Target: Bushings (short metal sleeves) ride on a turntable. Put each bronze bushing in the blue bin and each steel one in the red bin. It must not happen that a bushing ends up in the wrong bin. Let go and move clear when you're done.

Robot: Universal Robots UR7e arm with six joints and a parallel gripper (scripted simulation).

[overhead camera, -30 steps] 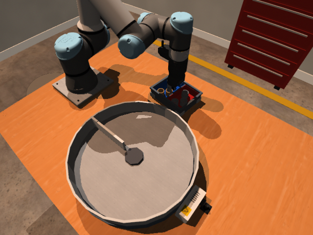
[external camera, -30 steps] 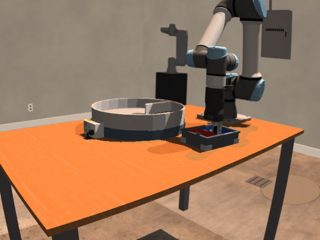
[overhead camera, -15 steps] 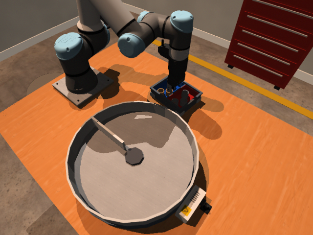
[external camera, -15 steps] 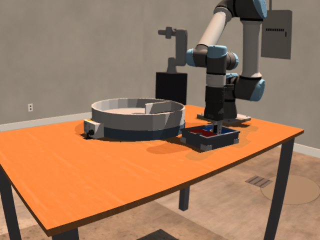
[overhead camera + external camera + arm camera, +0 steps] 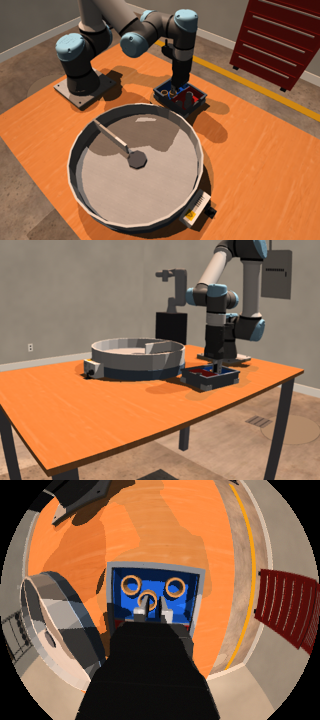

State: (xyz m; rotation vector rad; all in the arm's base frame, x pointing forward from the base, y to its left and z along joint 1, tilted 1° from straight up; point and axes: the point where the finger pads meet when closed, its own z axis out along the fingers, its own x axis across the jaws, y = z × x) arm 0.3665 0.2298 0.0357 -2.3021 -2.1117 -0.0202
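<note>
My hand is 30 mm short of the bin, 10 mm to the left of it and 30 mm above it. The rest, counted from my hand: turntable (110 mm ahead, 360 mm to the right).
</note>
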